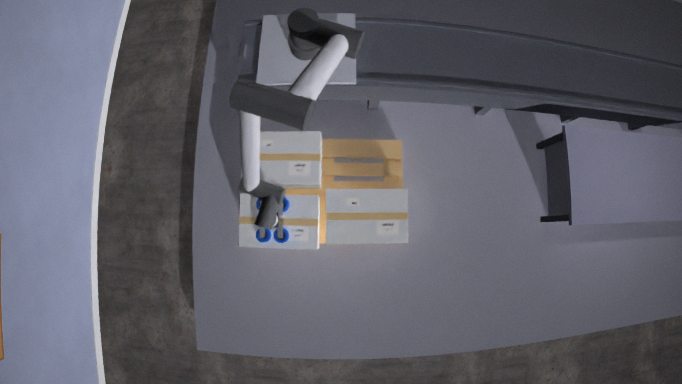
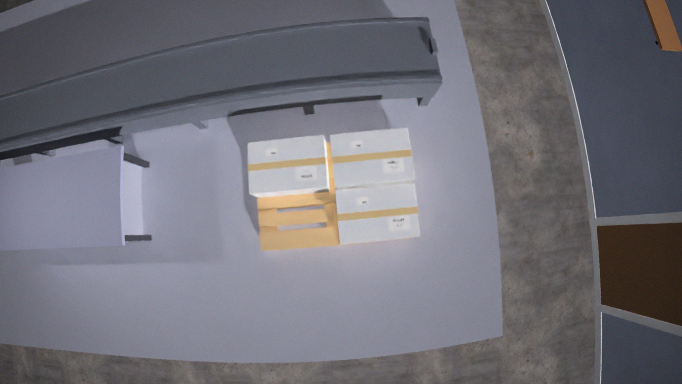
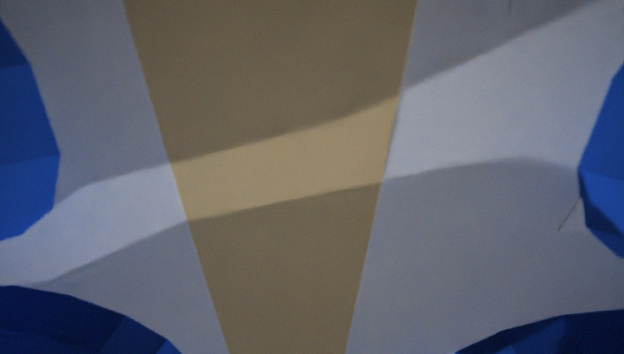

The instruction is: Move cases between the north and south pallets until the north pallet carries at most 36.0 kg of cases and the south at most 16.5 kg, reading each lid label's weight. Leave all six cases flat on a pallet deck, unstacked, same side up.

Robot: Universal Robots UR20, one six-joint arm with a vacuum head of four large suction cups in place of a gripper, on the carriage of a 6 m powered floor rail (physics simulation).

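Where they show: hand, tool point: (image 3: 314, 229); arm's base, link origin: (image 1: 307, 46).
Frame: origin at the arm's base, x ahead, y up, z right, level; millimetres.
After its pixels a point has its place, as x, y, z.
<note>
My suction head (image 1: 272, 220) @(1232, -183, 219) (image 3: 300, 170) @(1232, -183, 219) has its blue cups on the lid of the lower-left case (image 1: 306, 206) @(1137, -164, -14) (image 3: 450, 260) @(1193, -161, 229) and is shut on it. That white, tan-taped case is level and sits at about deck height at the north pallet's lower-left place; contact underneath is hidden. Another case (image 1: 295, 175) @(927, -147, 63) is at upper left, partly behind the arm, and one (image 1: 367, 232) @(1312, -142, -428) at lower right on the north pallet (image 1: 362, 149) @(682, -427, -416), whose upper-right place is bare. The south pallet (image 2: 295, 241) @(1345, -425, -5190) carries cases at upper left (image 2: 287, 182) @(930, -127, -5211), upper right (image 2: 370, 172) @(914, -126, -5787) and lower right (image 2: 375, 200) @(1108, -144, -5803); its lower-left place is bare. Label weights are too blurred to read.
The arm's carriage (image 1: 272, 65) @(155, 1, 242) stands at the left end of the floor rail (image 1: 450, 55) (image 2: 250, 60), above the north pallet. A pale table (image 1: 625, 175) @(896, -40, -2693) (image 2: 60, 200) @(890, -40, -3149) with dark legs stands to the right of the north pallet and left of the south pallet.
</note>
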